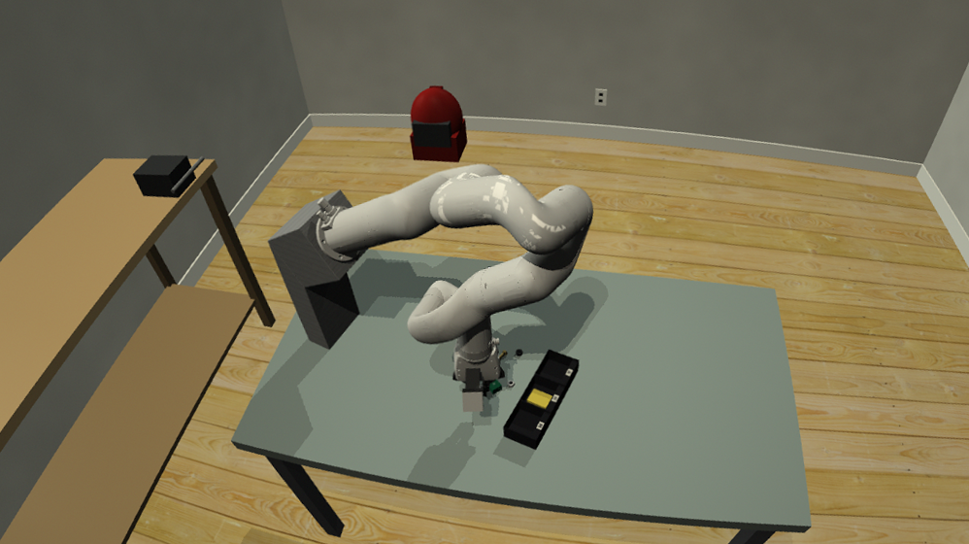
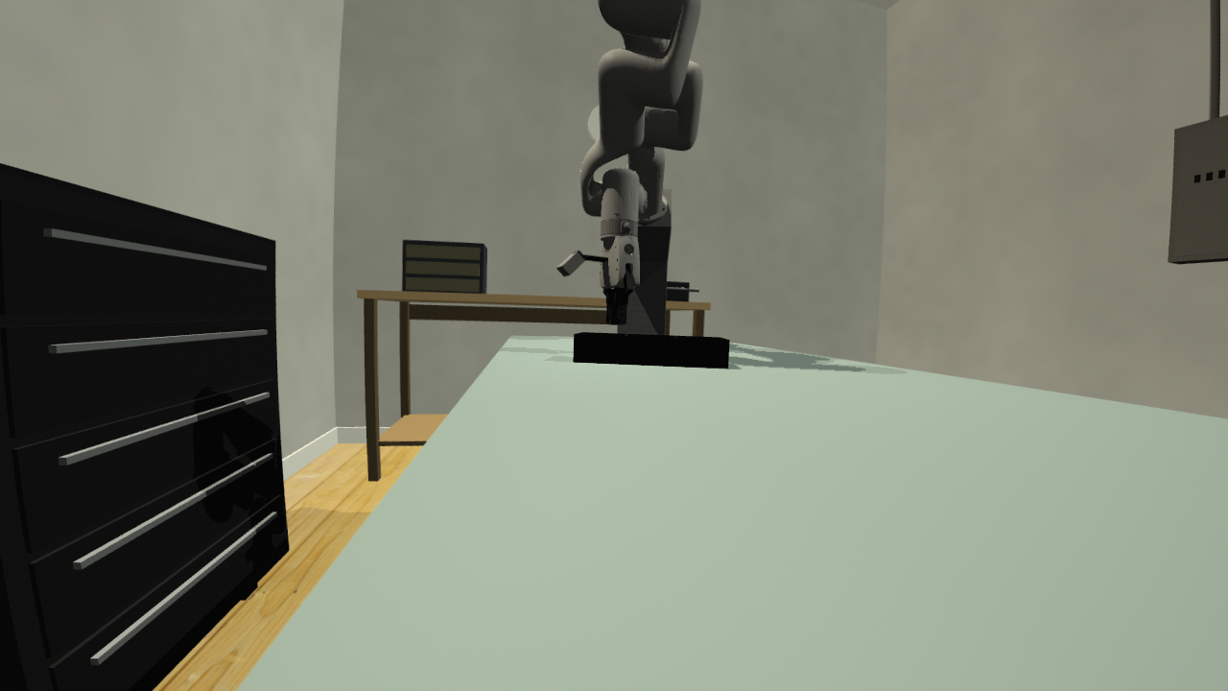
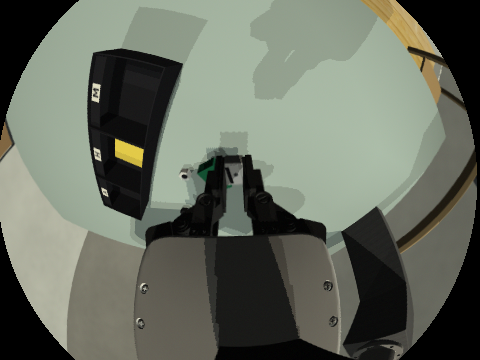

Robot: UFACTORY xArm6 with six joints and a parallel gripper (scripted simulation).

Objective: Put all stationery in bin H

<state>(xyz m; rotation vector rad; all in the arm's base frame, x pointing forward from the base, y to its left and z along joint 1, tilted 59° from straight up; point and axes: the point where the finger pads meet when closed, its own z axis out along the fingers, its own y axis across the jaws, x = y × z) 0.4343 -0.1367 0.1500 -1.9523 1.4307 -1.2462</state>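
Right now the bin rack is 15 cm ahead of my hand, 2 cm to the left of it and 6 cm below it. The rest, counted from my hand: small white piece (1 cm below); then green block (1 cm ahead, 7 cm to the left, 7 cm below); then white ring (7 cm ahead, 7 cm to the left, 8 cm below).
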